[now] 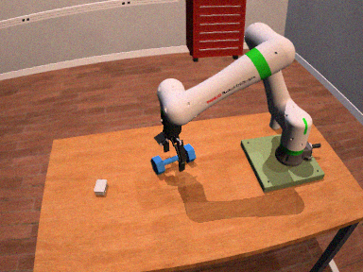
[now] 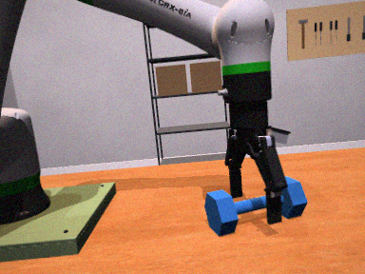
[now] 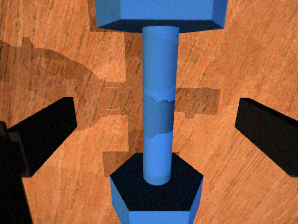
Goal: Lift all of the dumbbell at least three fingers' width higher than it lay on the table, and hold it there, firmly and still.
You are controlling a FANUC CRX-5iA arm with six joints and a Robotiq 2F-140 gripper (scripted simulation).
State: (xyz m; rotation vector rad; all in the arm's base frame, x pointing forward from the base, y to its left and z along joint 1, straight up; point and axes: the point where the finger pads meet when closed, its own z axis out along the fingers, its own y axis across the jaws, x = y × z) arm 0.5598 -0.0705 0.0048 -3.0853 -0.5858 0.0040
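My hand is right at the blue dumbbell. Round my hand: white block: 340 mm ahead, 110 mm to the left, 20 mm below.
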